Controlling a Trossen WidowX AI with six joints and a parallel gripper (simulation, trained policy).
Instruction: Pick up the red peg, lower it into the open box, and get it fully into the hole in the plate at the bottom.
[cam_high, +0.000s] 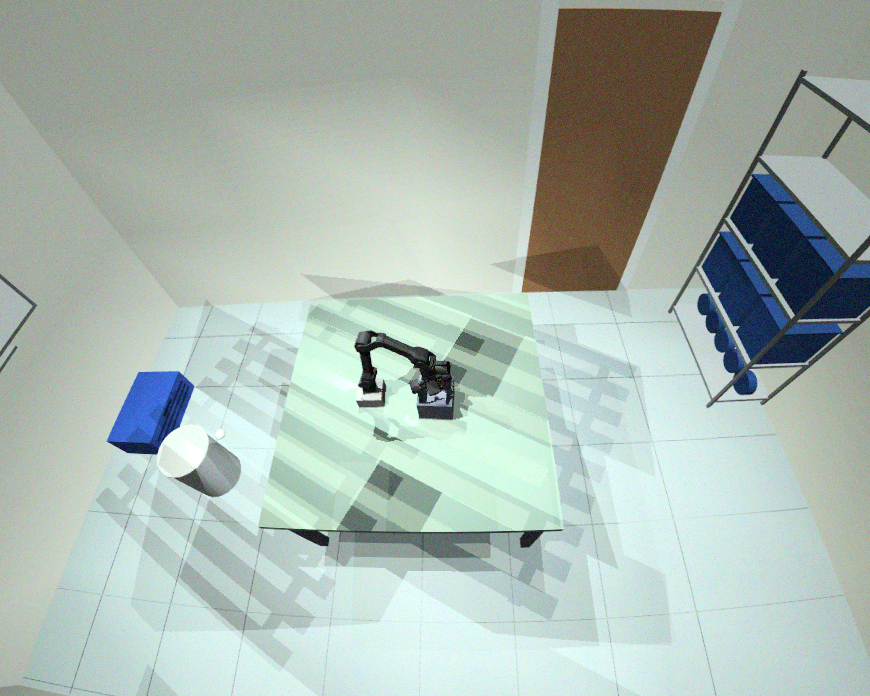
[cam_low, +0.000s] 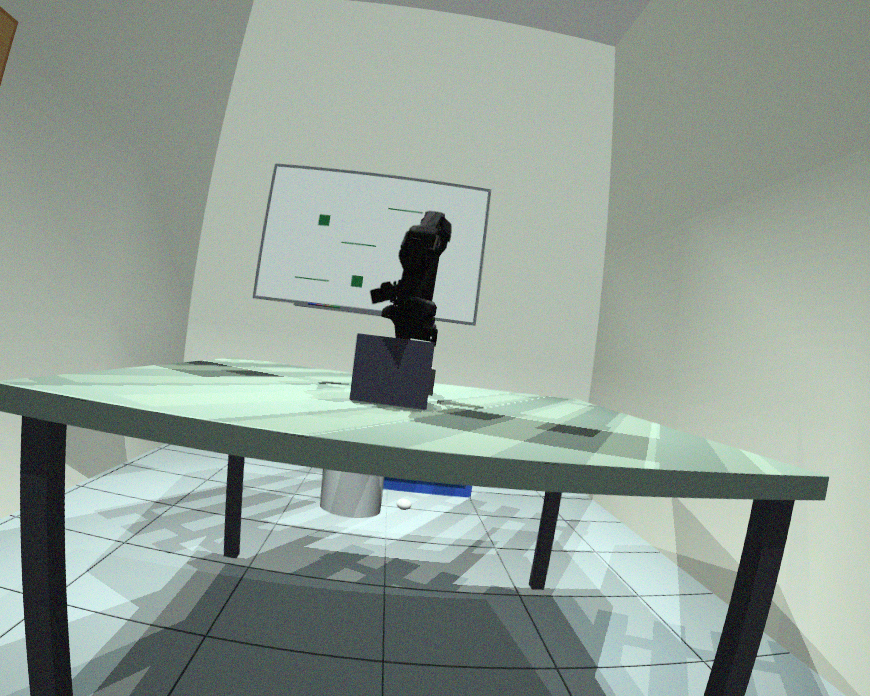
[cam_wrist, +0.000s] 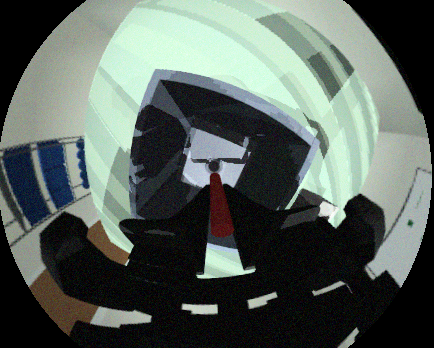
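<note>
My gripper tip is now 10 mm below the red peg. The rest, counted from my gripper tip: pale plate 10 mm ahead, 10 mm to the right, 70 mm below.
</note>
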